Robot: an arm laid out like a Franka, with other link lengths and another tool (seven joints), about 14 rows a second.
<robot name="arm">
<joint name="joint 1" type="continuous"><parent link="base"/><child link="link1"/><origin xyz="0.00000 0.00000 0.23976"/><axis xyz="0 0 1"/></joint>
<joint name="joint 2" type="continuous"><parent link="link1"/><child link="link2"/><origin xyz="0.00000 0.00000 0.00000" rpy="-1.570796 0.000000 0.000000"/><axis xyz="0 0 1"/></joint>
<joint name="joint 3" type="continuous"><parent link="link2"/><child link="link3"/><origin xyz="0.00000 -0.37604 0.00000" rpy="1.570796 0.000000 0.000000"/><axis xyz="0 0 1"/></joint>
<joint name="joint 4" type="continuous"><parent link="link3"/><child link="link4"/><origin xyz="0.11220 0.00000 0.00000" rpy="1.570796 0.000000 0.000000"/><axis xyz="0 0 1"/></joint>
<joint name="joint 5" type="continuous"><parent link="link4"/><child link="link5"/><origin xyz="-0.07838 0.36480 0.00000" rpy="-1.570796 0.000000 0.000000"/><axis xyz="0 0 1"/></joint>
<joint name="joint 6" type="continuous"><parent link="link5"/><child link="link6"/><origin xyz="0.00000 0.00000 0.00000" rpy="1.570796 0.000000 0.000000"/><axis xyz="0 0 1"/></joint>
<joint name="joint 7" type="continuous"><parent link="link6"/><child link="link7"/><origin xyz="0.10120 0.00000 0.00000" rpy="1.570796 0.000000 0.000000"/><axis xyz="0 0 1"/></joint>
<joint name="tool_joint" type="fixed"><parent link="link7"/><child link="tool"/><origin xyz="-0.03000 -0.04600 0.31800" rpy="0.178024 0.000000 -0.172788"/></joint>
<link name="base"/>
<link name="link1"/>
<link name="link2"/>
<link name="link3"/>
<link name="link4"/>
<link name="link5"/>
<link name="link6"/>
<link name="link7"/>
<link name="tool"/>
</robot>
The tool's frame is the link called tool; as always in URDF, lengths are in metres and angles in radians. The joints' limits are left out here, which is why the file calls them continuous.
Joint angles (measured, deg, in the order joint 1, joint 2, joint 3, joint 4, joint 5, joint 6, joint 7), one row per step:
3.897, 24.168, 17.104, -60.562, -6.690, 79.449, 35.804
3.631, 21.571, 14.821, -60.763, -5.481, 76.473, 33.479
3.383, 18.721, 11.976, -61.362, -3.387, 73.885, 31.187
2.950, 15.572, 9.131, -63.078, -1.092, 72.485, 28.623
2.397, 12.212, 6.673, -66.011, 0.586, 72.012, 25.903
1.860, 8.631, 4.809, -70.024, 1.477, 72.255, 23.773
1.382, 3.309, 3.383, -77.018, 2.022, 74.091, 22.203
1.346, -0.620, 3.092, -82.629, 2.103, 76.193, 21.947
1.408, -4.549, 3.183, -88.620, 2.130, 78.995, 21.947
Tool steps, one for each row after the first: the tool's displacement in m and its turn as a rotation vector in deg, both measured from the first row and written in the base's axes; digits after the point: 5 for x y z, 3 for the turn. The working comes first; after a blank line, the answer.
Tool pose at each row, in the base's axes (x y z in m, rotation vector in deg; the steps are taken from these numbers as rounded here):
0.64415, 0.23433, 0.33082, -170.809, 11.045, 5.249
0.62736, 0.21009, 0.35338, -171.184, 10.987, 6.427
0.60923, 0.18725, 0.37670, -170.600, 11.370, 7.572
0.59180, 0.16575, 0.39692, -169.497, 11.353, 8.157
0.57387, 0.14441, 0.41117, -168.658, 10.953, 8.564
0.55476, 0.12519, 0.41956, -168.262, 10.947, 8.899
0.52828, 0.10914, 0.42363, -168.020, 11.262, 8.612
0.50940, 0.10581, 0.42192, -168.083, 11.398, 7.959
0.49171, 0.10648, 0.41626, -168.216, 11.235, 6.864

-0.01679, -0.02424, 0.02256, -0.356, 0.795, 0.126
-0.03492, -0.04708, 0.04588, 0.199, 1.557, -0.109
-0.05235, -0.06858, 0.06610, 1.297, 1.912, -0.147
-0.07028, -0.08992, 0.08035, 2.164, 2.139, 0.080
-0.08939, -0.10914, 0.08874, 2.557, 2.353, 0.074
-0.11587, -0.12519, 0.09281, 2.773, 2.170, -0.170
-0.13475, -0.12852, 0.09110, 2.701, 1.739, -0.291
-0.15244, -0.12785, 0.08544, 2.580, 0.995, -0.230

